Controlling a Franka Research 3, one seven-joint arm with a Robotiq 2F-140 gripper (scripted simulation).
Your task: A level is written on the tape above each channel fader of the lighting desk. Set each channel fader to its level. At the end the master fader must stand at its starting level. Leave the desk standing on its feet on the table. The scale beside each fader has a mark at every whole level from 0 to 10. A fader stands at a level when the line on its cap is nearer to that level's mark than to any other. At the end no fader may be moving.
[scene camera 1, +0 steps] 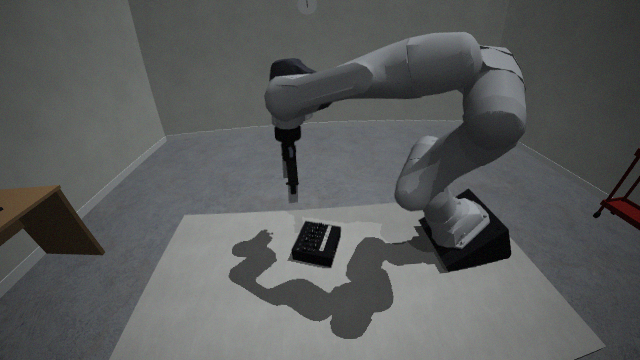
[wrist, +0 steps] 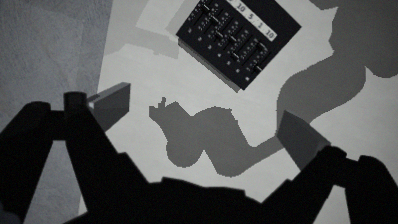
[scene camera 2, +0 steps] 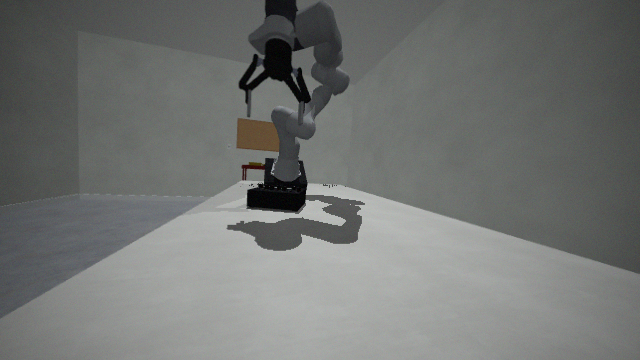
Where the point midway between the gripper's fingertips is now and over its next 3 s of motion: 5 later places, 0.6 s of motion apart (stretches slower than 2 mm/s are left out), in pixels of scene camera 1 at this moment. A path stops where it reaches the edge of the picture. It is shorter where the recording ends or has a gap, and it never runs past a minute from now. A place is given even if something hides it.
My gripper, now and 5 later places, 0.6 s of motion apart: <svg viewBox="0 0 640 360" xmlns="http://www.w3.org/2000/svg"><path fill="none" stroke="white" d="M290 188L290 189L291 190L299 193L314 207L316 212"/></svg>
